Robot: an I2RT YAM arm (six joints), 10 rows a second.
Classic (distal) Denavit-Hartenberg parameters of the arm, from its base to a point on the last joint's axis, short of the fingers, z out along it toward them. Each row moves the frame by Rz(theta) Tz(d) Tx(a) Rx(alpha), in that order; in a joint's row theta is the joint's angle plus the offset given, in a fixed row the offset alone. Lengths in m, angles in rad.
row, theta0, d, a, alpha
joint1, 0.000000, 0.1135, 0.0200, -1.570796
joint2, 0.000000, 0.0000, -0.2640, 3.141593
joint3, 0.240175, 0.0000, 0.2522, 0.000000
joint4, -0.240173, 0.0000, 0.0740, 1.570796
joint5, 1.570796, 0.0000, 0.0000, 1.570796
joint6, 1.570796, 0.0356, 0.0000, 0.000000
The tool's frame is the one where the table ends.
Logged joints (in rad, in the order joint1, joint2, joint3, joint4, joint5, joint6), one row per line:
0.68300 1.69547 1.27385 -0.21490 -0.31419 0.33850
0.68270 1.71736 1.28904 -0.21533 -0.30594 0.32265
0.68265 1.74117 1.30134 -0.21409 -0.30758 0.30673
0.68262 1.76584 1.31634 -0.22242 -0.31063 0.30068
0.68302 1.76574 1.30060 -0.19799 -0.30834 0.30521
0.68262 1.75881 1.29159 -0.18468 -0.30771 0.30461
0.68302 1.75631 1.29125 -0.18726 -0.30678 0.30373
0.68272 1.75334 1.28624 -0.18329 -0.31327 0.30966
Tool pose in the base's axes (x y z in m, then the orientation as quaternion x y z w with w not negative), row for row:
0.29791 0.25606 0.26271 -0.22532 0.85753 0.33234 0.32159
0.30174 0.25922 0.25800 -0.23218 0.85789 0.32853 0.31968
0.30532 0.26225 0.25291 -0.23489 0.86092 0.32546 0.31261
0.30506 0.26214 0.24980 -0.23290 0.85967 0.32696 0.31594
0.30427 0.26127 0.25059 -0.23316 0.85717 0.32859 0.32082
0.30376 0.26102 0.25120 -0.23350 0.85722 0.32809 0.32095
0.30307 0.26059 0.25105 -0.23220 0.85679 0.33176 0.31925
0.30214 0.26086 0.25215 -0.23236 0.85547 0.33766 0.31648
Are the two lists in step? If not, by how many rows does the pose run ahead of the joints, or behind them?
The pose runs 1 row ahead of the joints: the pose in row i belongs to the joints in row i + 1.
